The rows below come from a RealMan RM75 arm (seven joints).
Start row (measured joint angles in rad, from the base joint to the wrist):
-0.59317, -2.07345, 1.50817, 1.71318, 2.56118, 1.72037, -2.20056
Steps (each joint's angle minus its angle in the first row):
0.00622, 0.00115, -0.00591, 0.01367, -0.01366, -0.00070, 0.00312
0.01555, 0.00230, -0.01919, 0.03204, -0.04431, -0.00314, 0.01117
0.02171, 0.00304, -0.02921, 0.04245, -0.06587, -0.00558, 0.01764
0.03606, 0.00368, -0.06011, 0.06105, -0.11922, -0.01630, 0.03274
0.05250, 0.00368, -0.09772, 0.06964, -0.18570, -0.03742, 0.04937
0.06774, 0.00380, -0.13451, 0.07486, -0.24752, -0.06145, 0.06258
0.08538, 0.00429, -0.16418, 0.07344, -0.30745, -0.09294, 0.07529
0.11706, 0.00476, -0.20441, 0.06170, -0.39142, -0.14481, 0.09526
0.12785, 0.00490, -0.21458, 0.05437, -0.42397, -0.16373, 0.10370
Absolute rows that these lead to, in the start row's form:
-0.58695, -2.07230, 1.50226, 1.72685, 2.54752, 1.71967, -2.19744
-0.57762, -2.07115, 1.48898, 1.74522, 2.51687, 1.71723, -2.18939
-0.57146, -2.07041, 1.47896, 1.75563, 2.49531, 1.71479, -2.18292
-0.55711, -2.06977, 1.44806, 1.77423, 2.44196, 1.70407, -2.16782
-0.54067, -2.06977, 1.41045, 1.78282, 2.37548, 1.68295, -2.15119
-0.52543, -2.06965, 1.37366, 1.78804, 2.31366, 1.65892, -2.13798
-0.50779, -2.06916, 1.34399, 1.78662, 2.25373, 1.62743, -2.12527
-0.47611, -2.06869, 1.30376, 1.77488, 2.16976, 1.57556, -2.10530
-0.46532, -2.06855, 1.29359, 1.76755, 2.13721, 1.55664, -2.09686

